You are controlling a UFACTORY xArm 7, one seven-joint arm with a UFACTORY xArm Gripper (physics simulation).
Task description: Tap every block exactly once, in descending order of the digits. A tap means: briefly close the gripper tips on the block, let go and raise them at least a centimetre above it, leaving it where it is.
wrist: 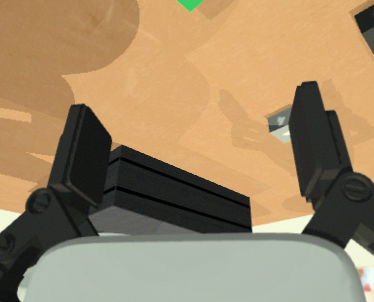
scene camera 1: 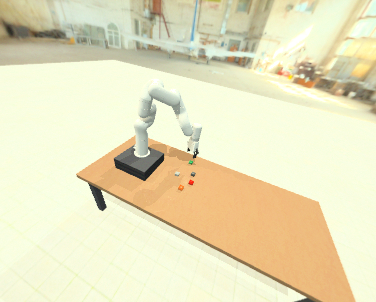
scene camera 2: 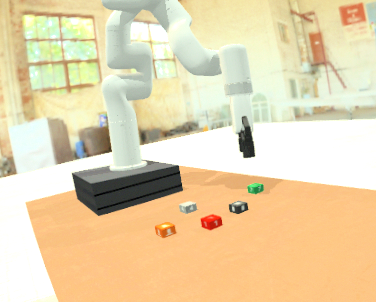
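My gripper (scene camera 1: 193,154) (scene camera 2: 247,154) (wrist: 191,112) is open and empty, pointing down, above the table near the green block. The green block (scene camera 1: 191,162) (scene camera 2: 255,188) (wrist: 190,4) seems to bear a 7; its corner shows at the wrist view's top edge. The black block (scene camera 1: 193,174) (scene camera 2: 238,207) (wrist: 367,21) has a digit too small to read surely. The light grey block (scene camera 1: 177,174) (scene camera 2: 188,207) (wrist: 280,126) seems to bear a 4 and is partly hidden by a finger in the wrist view. The red block (scene camera 1: 191,182) (scene camera 2: 211,222) shows a 1. The orange block (scene camera 1: 181,188) (scene camera 2: 165,230) has an unclear digit.
The blocks rest apart on the wooden table (scene camera 1: 260,215) (scene camera 2: 300,250) (wrist: 165,100). The arm's black base (scene camera 1: 139,162) (scene camera 2: 135,192) (wrist: 175,187) stands on the table, beyond the light grey block. Arm shadows fall on the table.
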